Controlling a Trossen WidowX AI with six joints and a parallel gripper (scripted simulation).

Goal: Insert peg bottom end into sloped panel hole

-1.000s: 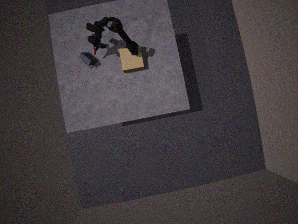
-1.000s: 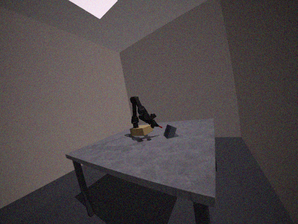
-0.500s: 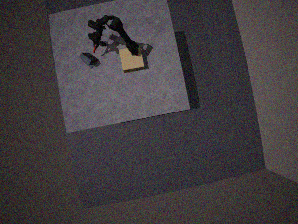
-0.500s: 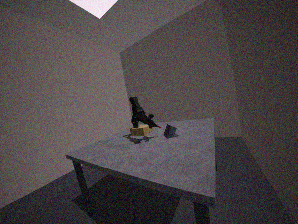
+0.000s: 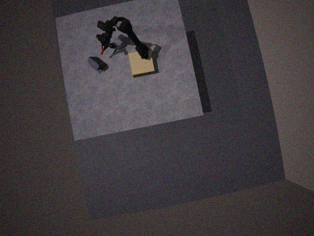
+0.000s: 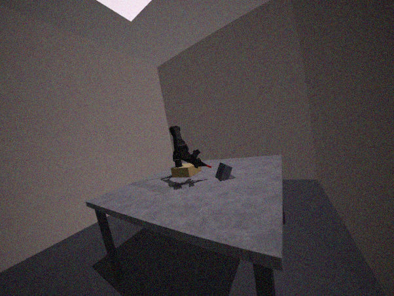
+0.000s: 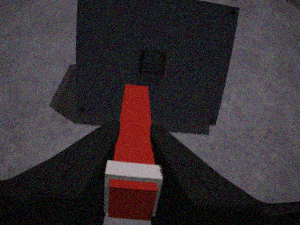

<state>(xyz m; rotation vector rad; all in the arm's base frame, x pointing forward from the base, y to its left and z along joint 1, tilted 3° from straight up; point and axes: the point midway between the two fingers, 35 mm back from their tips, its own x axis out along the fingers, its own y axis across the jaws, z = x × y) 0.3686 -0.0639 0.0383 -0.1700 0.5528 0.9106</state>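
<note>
Now: gripper tip 80 mm short of the dark sloped panel, 90 mm to the right of it and 70 mm above it. The rest, counted from my gripper tip: red square peg: 10 mm behind, 10 mm to the right, 10 mm above.
</note>
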